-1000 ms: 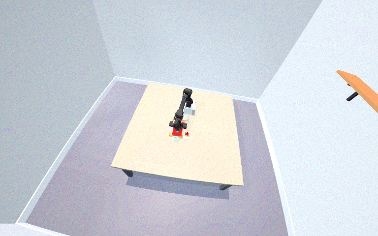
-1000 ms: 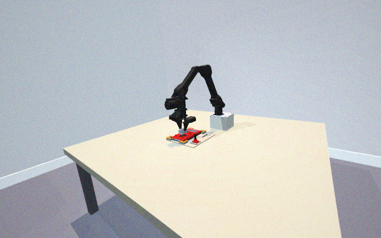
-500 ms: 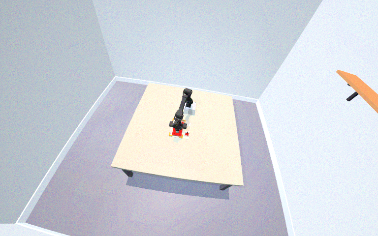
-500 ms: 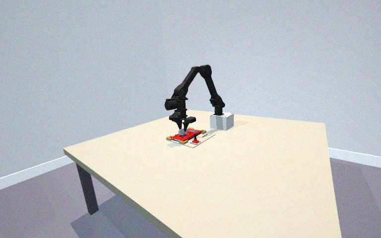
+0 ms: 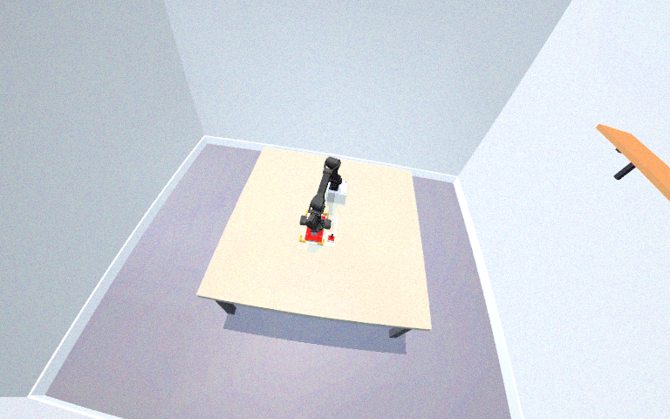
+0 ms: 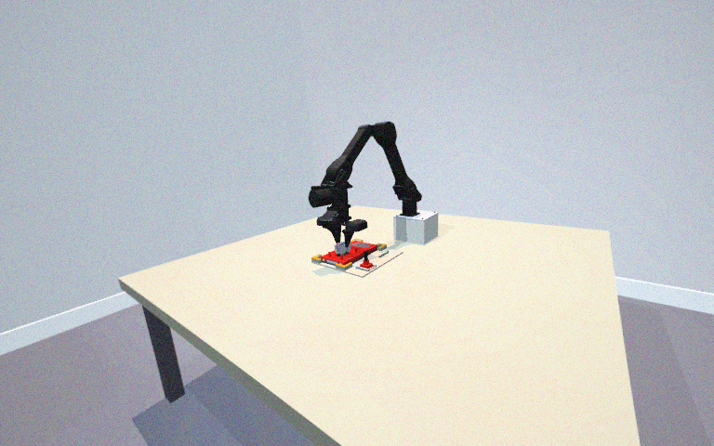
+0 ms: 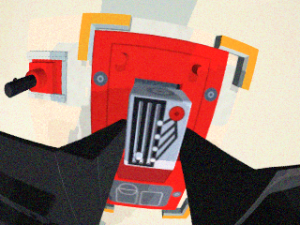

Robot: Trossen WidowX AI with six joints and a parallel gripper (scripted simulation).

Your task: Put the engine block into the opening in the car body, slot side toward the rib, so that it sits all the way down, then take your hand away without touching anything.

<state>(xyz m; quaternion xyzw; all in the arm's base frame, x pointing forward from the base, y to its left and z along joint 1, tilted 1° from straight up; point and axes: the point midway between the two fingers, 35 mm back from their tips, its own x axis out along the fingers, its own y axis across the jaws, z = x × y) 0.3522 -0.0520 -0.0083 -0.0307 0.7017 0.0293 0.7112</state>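
My gripper tip is 10 mm above the engine block.
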